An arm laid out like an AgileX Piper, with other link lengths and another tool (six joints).
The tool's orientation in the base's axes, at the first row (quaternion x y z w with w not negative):
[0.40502, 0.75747, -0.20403, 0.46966]
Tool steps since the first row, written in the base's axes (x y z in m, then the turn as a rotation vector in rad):
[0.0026, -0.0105, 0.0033, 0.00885, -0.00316, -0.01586]
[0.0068, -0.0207, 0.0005, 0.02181, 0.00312, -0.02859]
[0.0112, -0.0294, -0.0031, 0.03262, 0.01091, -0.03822]
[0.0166, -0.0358, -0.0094, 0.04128, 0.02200, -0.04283]
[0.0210, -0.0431, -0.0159, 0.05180, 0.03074, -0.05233]
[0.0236, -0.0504, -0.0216, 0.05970, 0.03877, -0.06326]
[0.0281, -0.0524, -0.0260, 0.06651, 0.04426, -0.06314]
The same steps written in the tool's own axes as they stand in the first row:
[-0.0079, -0.0039, 0.0071, 0.01053, 0.00413, 0.01456]
[-0.0107, -0.0067, 0.0177, 0.02135, 0.01736, 0.02336]
[-0.0123, -0.0085, 0.0279, 0.03059, 0.02996, 0.02847]
[-0.0107, -0.0084, 0.0382, 0.03731, 0.04313, 0.02775]
[-0.0091, -0.0096, 0.0488, 0.04690, 0.05607, 0.03199]
[-0.0078, -0.0122, 0.0579, 0.05805, 0.06638, 0.03596]
[-0.0058, -0.0101, 0.0638, 0.05869, 0.07510, 0.03584]

